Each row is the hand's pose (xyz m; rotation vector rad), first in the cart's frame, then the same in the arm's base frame.
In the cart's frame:
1: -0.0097 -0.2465 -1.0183 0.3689 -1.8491 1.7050
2: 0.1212 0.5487 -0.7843 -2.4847 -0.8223 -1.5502
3: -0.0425 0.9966 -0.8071 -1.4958 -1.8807 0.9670
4: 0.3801 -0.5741 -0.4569 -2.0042 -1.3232 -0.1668
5: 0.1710 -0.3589 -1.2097 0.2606 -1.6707 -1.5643
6: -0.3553 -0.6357 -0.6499 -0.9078 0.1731 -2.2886
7: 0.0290 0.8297 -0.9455 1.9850 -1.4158 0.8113
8: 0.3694 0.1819 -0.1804 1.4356 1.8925 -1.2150
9: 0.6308 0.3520 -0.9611 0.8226 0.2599 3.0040
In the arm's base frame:
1: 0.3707 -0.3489 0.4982 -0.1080 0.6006 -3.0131
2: 0.1154 0.0830 -0.1745 1.2309 1.9680 1.0178
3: -0.1058 0.0572 -0.5968 1.1008 1.4565 -1.6289
4: 0.3888 0.2343 0.9819 1.6875 2.0196 -0.5175
5: 0.6525 -0.3858 0.5318 0.4576 -2.2113 0.0830
6: -0.0144 -0.4129 1.0024 -0.7585 -1.5423 -1.7266
7: 0.0766 -0.0289 -0.4898 1.2880 -0.1594 1.8722
8: 0.0128 0.5912 0.3660 0.3156 0.8786 -1.1765
9: 0.6513 0.2601 -0.0693 0.0500 -1.9222 -2.1409

